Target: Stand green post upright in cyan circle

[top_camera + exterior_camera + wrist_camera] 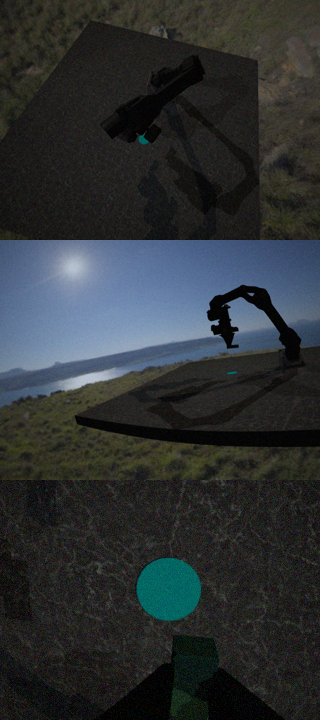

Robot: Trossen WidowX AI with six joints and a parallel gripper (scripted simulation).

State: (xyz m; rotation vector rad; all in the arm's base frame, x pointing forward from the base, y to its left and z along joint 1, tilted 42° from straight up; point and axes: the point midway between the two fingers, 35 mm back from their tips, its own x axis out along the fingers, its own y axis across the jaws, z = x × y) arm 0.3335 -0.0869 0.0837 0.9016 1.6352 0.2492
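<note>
Now: the cyan circle 14 cm below my gripper tip and 2 cm to the left of it. Also, from my gripper tip: green post 2 cm behind, 1 cm to the left.
</note>
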